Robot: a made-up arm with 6 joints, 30 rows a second.
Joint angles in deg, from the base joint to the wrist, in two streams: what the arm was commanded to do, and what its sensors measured. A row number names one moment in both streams.
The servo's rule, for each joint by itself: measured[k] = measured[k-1] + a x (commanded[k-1-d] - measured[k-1]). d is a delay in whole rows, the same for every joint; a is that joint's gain. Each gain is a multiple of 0.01, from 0.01 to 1. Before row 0 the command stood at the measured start. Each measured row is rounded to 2 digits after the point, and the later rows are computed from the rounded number. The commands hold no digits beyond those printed.
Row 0, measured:
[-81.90, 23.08, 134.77, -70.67, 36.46, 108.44]
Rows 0 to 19, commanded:
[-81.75, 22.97, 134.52, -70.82, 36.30, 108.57]
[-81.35, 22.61, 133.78, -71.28, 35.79, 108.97]
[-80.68, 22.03, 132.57, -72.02, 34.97, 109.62]
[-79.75, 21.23, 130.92, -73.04, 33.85, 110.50]
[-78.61, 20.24, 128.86, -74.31, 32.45, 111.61]
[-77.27, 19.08, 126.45, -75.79, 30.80, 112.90]
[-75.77, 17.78, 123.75, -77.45, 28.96, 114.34]
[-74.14, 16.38, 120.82, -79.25, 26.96, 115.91]
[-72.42, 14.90, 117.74, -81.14, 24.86, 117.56]
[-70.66, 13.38, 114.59, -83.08, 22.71, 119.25]
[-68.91, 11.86, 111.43, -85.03, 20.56, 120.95]
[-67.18, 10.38, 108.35, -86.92, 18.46, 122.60]
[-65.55, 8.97, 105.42, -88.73, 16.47, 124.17]
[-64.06, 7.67, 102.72, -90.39, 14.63, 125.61]
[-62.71, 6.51, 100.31, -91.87, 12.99, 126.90]
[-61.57, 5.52, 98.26, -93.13, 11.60, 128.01]
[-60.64, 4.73, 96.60, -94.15, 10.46, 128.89]
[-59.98, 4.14, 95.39, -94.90, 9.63, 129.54]
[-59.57, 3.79, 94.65, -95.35, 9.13, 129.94]
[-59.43, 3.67, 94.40, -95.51, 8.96, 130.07]
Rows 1 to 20, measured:
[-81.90, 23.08, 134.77, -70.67, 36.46, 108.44]
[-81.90, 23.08, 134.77, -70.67, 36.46, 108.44]
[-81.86, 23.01, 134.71, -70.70, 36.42, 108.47]
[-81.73, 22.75, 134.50, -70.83, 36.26, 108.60]
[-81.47, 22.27, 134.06, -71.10, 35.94, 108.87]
[-81.04, 21.58, 133.34, -71.55, 35.42, 109.29]
[-80.43, 20.70, 132.31, -72.18, 34.68, 109.89]
[-79.64, 19.63, 130.96, -73.01, 33.71, 110.67]
[-78.67, 18.41, 129.30, -74.03, 32.52, 111.62]
[-77.54, 17.07, 127.35, -75.23, 31.13, 112.74]
[-76.26, 15.64, 125.14, -76.59, 29.56, 113.99]
[-74.86, 14.15, 122.71, -78.08, 27.85, 115.36]
[-73.37, 12.64, 120.12, -79.68, 26.03, 116.81]
[-71.82, 11.15, 117.41, -81.35, 24.14, 118.32]
[-70.25, 9.71, 114.65, -83.05, 22.22, 119.84]
[-68.70, 8.36, 111.91, -84.74, 20.32, 121.34]
[-67.20, 7.14, 109.24, -86.38, 18.49, 122.79]
[-65.79, 6.07, 106.71, -87.93, 16.77, 124.15]
[-64.50, 5.19, 104.38, -89.36, 15.19, 125.38]
[-63.37, 4.50, 102.31, -90.63, 13.80, 126.46]
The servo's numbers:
d 2
a 0.25 0.66 0.23 0.23 0.25 0.26

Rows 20 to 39, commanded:
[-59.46, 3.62, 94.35, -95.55, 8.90, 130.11]
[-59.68, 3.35, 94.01, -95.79, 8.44, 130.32]
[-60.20, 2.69, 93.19, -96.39, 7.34, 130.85]
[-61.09, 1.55, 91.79, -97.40, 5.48, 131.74]
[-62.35, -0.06, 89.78, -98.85, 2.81, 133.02]
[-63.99, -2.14, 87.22, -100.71, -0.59, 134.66]
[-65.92, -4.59, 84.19, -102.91, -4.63, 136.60]
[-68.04, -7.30, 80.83, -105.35, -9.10, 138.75]
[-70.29, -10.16, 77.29, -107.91, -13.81, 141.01]
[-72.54, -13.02, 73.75, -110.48, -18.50, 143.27]
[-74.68, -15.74, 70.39, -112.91, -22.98, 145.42]
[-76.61, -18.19, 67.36, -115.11, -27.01, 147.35]
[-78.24, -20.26, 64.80, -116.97, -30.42, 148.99]
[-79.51, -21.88, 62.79, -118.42, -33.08, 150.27]
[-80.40, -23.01, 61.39, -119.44, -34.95, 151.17]
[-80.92, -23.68, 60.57, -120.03, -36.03, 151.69]
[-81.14, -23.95, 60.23, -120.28, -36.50, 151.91]
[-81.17, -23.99, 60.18, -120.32, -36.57, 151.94]
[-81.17, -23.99, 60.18, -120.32, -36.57, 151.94]
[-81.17, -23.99, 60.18, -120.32, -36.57, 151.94]
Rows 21 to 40, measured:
[-62.42, 4.03, 100.55, -91.72, 12.63, 127.36]
[-61.67, 3.79, 99.14, -92.59, 11.71, 128.06]
[-61.12, 3.68, 98.04, -93.27, 11.01, 128.59]
[-60.76, 3.46, 97.11, -93.85, 10.37, 129.04]
[-60.62, 2.95, 96.21, -94.43, 9.61, 129.51]
[-60.74, 2.03, 95.19, -95.11, 8.58, 130.09]
[-61.14, 0.65, 93.95, -95.97, 7.14, 130.85]
[-61.85, -1.19, 92.40, -97.06, 5.21, 131.84]
[-62.87, -3.43, 90.51, -98.41, 2.75, 133.08]
[-64.16, -5.98, 88.28, -100.01, -0.21, 134.55]
[-65.69, -8.74, 85.75, -101.83, -3.61, 136.23]
[-67.40, -11.56, 82.99, -103.82, -7.33, 138.06]
[-69.22, -14.32, 80.09, -105.91, -11.24, 139.97]
[-71.07, -16.87, 77.16, -108.03, -15.18, 141.89]
[-72.86, -19.11, 74.32, -110.09, -18.99, 143.74]
[-74.52, -20.94, 71.67, -112.01, -22.51, 145.44]
[-75.99, -22.31, 69.31, -113.72, -25.62, 146.93]
[-77.22, -23.21, 67.30, -115.17, -28.22, 148.17]
[-78.20, -23.70, 65.67, -116.35, -30.29, 149.14]
[-78.94, -23.89, 64.41, -117.26, -31.86, 149.87]

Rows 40 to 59, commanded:
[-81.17, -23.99, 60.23, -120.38, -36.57, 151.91]
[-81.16, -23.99, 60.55, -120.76, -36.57, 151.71]
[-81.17, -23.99, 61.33, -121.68, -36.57, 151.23]
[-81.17, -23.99, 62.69, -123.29, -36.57, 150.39]
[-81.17, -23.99, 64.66, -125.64, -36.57, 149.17]
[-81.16, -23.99, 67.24, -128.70, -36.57, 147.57]
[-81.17, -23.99, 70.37, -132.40, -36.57, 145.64]
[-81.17, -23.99, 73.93, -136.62, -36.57, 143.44]
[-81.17, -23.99, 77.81, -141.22, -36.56, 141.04]
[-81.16, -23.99, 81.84, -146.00, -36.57, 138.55]
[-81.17, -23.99, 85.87, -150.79, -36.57, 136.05]
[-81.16, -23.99, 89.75, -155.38, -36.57, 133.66]
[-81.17, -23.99, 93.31, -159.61, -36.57, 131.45]
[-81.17, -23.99, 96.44, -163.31, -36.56, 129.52]
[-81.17, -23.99, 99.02, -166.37, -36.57, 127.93]
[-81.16, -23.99, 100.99, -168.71, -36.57, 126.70]
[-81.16, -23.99, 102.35, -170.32, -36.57, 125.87]
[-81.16, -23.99, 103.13, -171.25, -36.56, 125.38]
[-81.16, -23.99, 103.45, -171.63, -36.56, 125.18]
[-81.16, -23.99, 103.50, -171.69, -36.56, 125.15]
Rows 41 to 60, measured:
[-79.50, -23.96, 63.44, -117.96, -33.04, 150.41]
[-79.92, -23.98, 62.69, -118.50, -33.92, 150.81]
[-80.23, -23.99, 62.12, -118.93, -34.58, 151.10]
[-80.46, -23.99, 61.76, -119.35, -35.08, 151.26]
[-80.64, -23.99, 61.66, -119.89, -35.45, 151.25]
[-80.77, -23.99, 61.90, -120.67, -35.73, 151.03]
[-80.87, -23.99, 62.53, -121.81, -35.94, 150.55]
[-80.94, -23.99, 63.61, -123.39, -36.10, 149.78]
[-81.00, -23.99, 65.16, -125.46, -36.22, 148.70]
[-81.04, -23.99, 67.18, -128.03, -36.31, 147.33]
[-81.07, -23.99, 69.62, -131.06, -36.37, 145.69]
[-81.09, -23.99, 72.43, -134.50, -36.42, 143.83]
[-81.11, -23.99, 75.52, -138.25, -36.46, 141.81]
[-81.12, -23.99, 78.79, -142.19, -36.49, 139.69]
[-81.13, -23.99, 82.13, -146.20, -36.51, 137.55]
[-81.14, -23.99, 85.42, -150.14, -36.52, 135.46]
[-81.15, -23.99, 88.55, -153.87, -36.53, 133.50]
[-81.15, -23.99, 91.41, -157.28, -36.54, 131.73]
[-81.15, -23.99, 93.93, -160.28, -36.55, 130.21]
[-81.15, -23.99, 96.05, -162.80, -36.55, 128.95]

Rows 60 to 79, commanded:
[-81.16, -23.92, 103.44, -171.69, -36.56, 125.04]
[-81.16, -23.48, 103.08, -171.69, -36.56, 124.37]
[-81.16, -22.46, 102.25, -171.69, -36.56, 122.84]
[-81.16, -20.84, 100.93, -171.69, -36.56, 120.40]
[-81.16, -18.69, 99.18, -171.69, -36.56, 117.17]
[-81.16, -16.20, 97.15, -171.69, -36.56, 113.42]
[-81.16, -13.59, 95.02, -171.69, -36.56, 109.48]
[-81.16, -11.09, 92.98, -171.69, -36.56, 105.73]
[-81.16, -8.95, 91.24, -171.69, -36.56, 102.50]
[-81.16, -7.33, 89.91, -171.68, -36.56, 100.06]
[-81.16, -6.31, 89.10, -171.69, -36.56, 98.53]
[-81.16, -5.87, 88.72, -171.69, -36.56, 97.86]
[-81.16, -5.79, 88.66, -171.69, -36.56, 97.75]
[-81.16, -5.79, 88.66, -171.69, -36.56, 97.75]
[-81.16, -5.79, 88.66, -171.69, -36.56, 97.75]
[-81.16, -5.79, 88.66, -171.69, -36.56, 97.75]
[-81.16, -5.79, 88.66, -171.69, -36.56, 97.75]
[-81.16, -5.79, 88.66, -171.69, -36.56, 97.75]
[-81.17, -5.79, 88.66, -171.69, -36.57, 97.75]
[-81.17, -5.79, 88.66, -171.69, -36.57, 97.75]
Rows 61 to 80, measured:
[-81.15, -23.99, 97.75, -164.83, -36.55, 127.97]
[-81.15, -23.99, 99.07, -166.41, -36.55, 127.24]
[-81.15, -23.94, 100.08, -167.62, -36.55, 126.67]
[-81.15, -23.64, 100.77, -168.56, -36.55, 126.07]
[-81.15, -22.86, 101.11, -169.28, -36.55, 125.23]
[-81.15, -21.53, 101.07, -169.83, -36.55, 123.97]
[-81.15, -19.66, 100.64, -170.26, -36.55, 122.20]
[-81.15, -17.38, 99.84, -170.59, -36.55, 119.92]
[-81.15, -14.88, 98.73, -170.84, -36.55, 117.21]
[-81.15, -12.38, 97.41, -171.04, -36.55, 114.23]
[-81.15, -10.12, 95.99, -171.19, -36.55, 111.18]
[-81.15, -8.28, 94.59, -171.30, -36.55, 108.29]
[-81.15, -6.98, 93.33, -171.39, -36.55, 105.75]
[-81.15, -6.25, 92.27, -171.46, -36.55, 103.70]
[-81.15, -5.95, 91.44, -171.51, -36.55, 102.15]
[-81.15, -5.84, 90.80, -171.55, -36.55, 101.01]
[-81.15, -5.81, 90.31, -171.58, -36.55, 100.16]
[-81.15, -5.80, 89.93, -171.61, -36.55, 99.53]
[-81.15, -5.79, 89.64, -171.63, -36.55, 99.07]
[-81.15, -5.79, 89.41, -171.64, -36.55, 98.73]

